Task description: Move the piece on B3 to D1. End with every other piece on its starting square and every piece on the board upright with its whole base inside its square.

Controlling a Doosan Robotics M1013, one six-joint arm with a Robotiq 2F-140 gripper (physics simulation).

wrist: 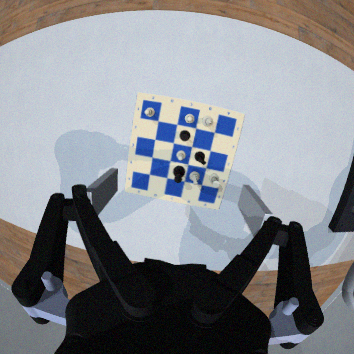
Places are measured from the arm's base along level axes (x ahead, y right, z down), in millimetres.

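Pixels of known places: gripper, fingertip midpoint: point(178, 187).
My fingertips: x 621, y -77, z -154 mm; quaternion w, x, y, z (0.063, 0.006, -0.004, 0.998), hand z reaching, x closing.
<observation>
Ahead of a thing's pixels: the offset from my fingertips to its top centre. "pt": to the spot under its first point. Level surfaces: height alone.
The blue and cream board @[pt dx +92, dy -76, dz +184 mm] point(132, 175) lies turned slightly on the table, with edge labels too small to read, so I cannot tell which square is B3 or D1. The centre square holds a white piece @[dx +2, dy -5, dz +152 mm] point(181, 155). Around it stand a black piece @[dx +5, dy +36, dz +150 mm] point(184, 135) one square above, a black piece @[dx -36, dy +1, dz +144 mm] point(200, 157) to the right and a tall black piece @[dx -3, dy -41, dz +131 mm] point(178, 173) one square below. Other white pieces @[dx +83, dy +65, dz +152 mm] point(150, 111) @[dx +4, dy +71, dz +152 mm] point(189, 118) @[dx -32, dy +75, dz +140 mm] point(208, 121) stand in the top row, and more @[dx -37, dy -41, dz +144 mm] point(195, 176) @[dx -78, dy -36, dz +150 mm] point(215, 178) at the lower right. My gripper point(178, 187) is open and empty, high above the board.
The pale table top @[dz +189 mm] point(75, 90) surrounds the board, and shadows of the arm fall across it. Wooden floor point(320, 25) shows past the table's edge. A dark object point(345, 205) and a grey rounded part point(349, 287) show at the right edge of the view.
</observation>
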